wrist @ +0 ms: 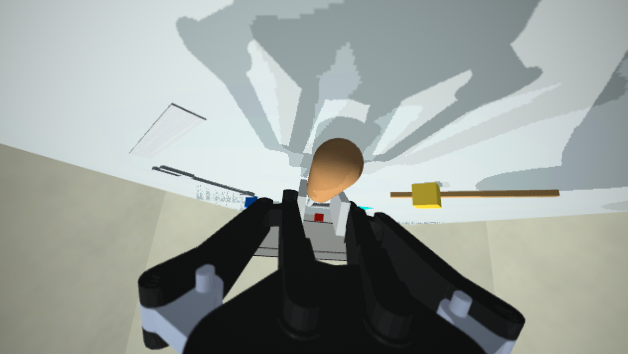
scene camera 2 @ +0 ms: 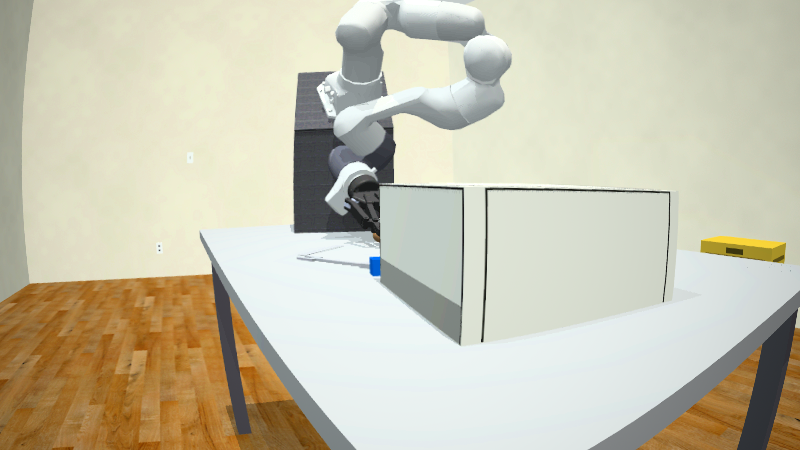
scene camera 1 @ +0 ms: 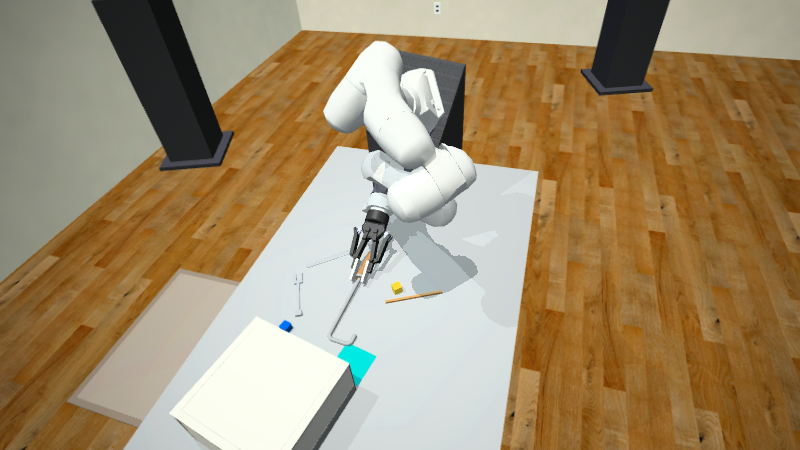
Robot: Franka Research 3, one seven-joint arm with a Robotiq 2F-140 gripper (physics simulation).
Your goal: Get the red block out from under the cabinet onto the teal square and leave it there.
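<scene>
My gripper [scene camera 1: 359,275] [wrist: 318,193] is shut on the wooden handle [scene camera 1: 364,264] [wrist: 336,167] of a grey hooked rod [scene camera 1: 345,307]. The rod points toward the white cabinet [scene camera 1: 262,386] [scene camera 2: 576,257]. Its bent end shows in front of the cabinet, close to the near edge of the teal square [scene camera 1: 360,361] [wrist: 366,208], which lies beside the cabinet's corner. The red block [wrist: 319,217] shows in the wrist view between the fingers, beneath the cabinet; the cabinet hides it in both scene views. In the second scene view the cabinet hides the fingertips.
A blue block [scene camera 1: 285,325] [scene camera 2: 374,265] [wrist: 250,202] stands beside the cabinet's front edge. A yellow block [scene camera 1: 396,287] [wrist: 426,195] and a wooden stick [scene camera 1: 413,297] [wrist: 500,193] lie on the other side of the rod. A grey forked tool [scene camera 1: 298,296] and a thin pale strip [scene camera 1: 327,259] lie near the blue block's side.
</scene>
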